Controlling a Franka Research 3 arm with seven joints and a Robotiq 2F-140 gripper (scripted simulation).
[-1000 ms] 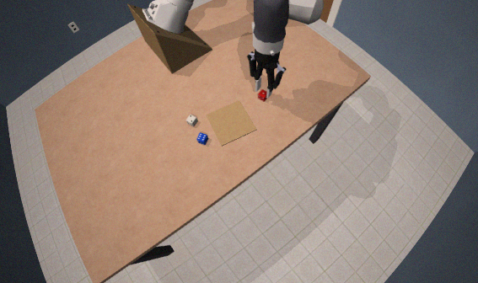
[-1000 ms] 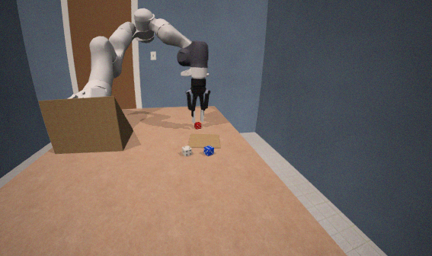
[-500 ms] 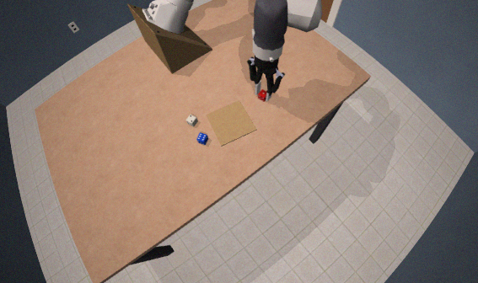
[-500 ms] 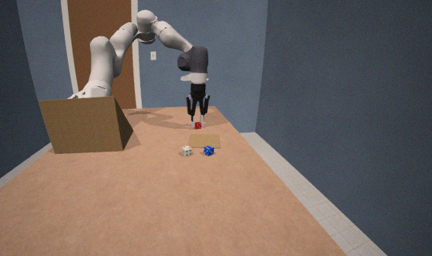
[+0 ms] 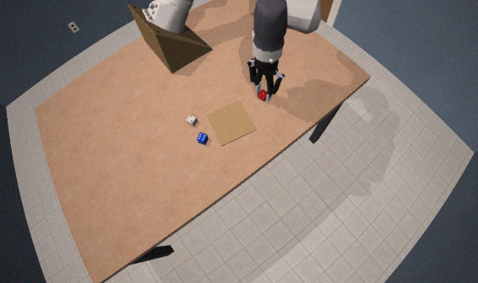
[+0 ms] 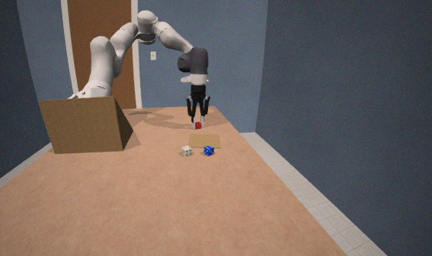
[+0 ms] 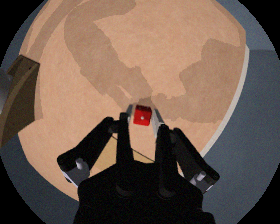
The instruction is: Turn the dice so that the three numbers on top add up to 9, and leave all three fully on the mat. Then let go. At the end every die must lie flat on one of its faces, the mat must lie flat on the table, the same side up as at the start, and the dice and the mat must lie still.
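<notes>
The red die lies 20 mm below my hand. The rest, counted from my hand: white die: 70 mm behind, 280 mm to the right, 20 mm below; then blue die: 10 mm ahead, 280 mm to the right, 20 mm below; then tan mat: 10 mm ahead, 160 mm to the right, 30 mm below.
</notes>
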